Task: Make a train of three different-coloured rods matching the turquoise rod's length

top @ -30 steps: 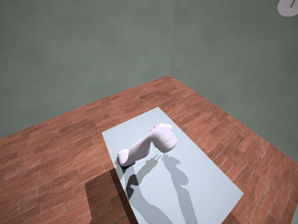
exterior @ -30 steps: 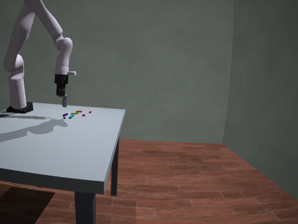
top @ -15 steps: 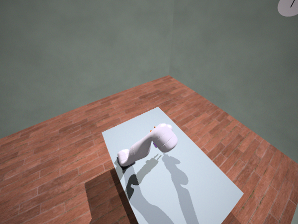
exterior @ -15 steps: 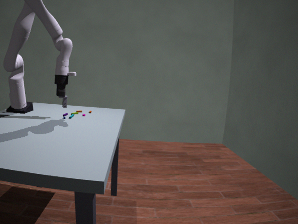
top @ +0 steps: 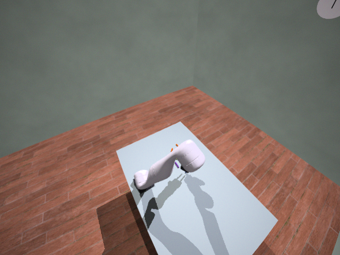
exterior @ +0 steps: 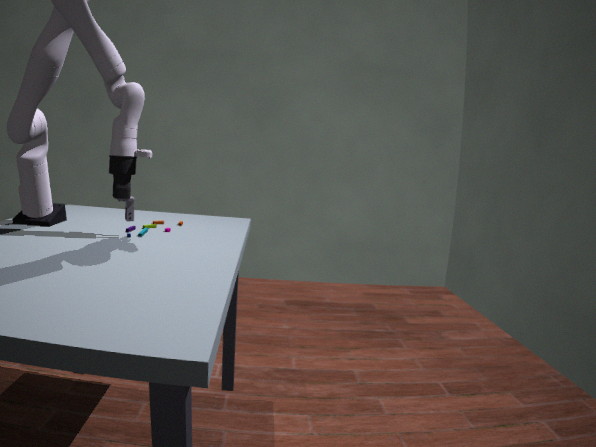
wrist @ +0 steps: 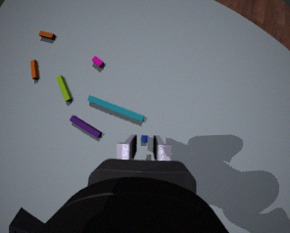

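The blue rod lies 6 cm below my hand. From my hand the other things lie so: turquoise rod 7 cm to the left, 6 cm below, 3 cm ahead; magenta rod 13 cm to the left, 9 cm ahead, 6 cm below; purple rod 10 cm to the left, 6 cm below, 2 cm behind.
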